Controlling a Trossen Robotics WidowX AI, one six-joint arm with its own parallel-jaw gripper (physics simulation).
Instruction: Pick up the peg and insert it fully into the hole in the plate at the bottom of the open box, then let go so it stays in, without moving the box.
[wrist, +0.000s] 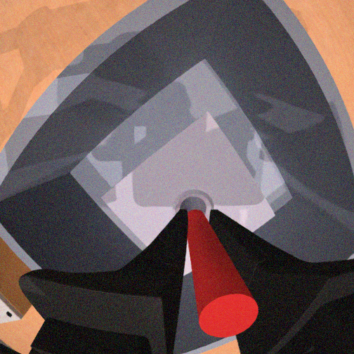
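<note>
The red peg (216, 272) is between the black fingers of my gripper (197, 215), which is shut on it. Its near end faces the camera, and its far end points toward the hole (194, 203), overlapping the hole's lower edge in the wrist view. Whether the far tip has entered the hole cannot be told. The pale plate (235, 192) lies at the bottom of the open grey box (47, 172). My fingertips show over the plate just below the hole and hide part of the plate's lower side.
The box's dark inner walls rise on all sides around the plate and the fingers. The orange-tan table (30, 30) shows outside the box. A brown block (12, 275) with a white part (6, 311) stands at the left edge, outside the box. Shadows fall across the table and box.
</note>
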